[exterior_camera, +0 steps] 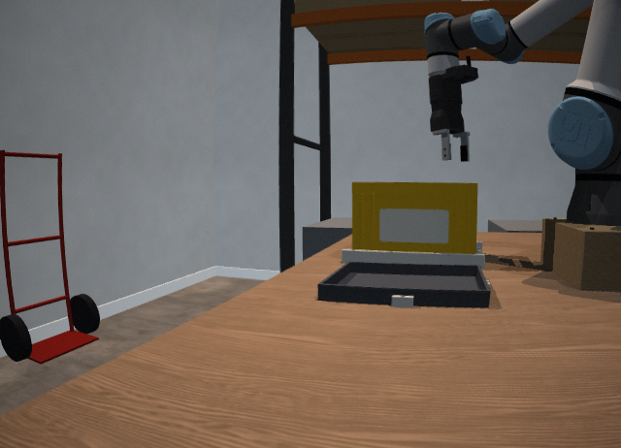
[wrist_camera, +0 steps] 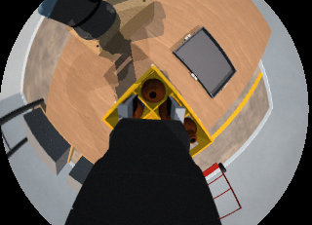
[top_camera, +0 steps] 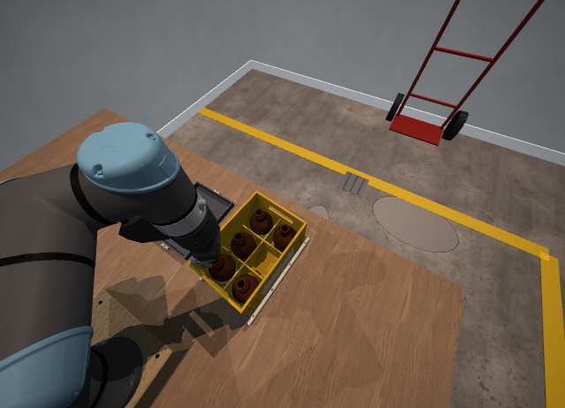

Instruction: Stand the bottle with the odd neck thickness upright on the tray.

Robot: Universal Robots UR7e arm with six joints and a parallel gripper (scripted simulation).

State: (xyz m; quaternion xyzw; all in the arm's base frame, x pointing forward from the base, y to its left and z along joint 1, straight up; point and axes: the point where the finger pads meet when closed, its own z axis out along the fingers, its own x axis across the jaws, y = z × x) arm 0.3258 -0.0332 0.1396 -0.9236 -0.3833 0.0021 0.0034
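Now: hand 160 mm above the yellow crate, 90 mm short of it and 50 mm to the left of it. From my hand the other things lie so: glass bottle 150 mm below, 90 mm to the right; dark tray 250 mm to the left, 230 mm below, 60 mm ahead.
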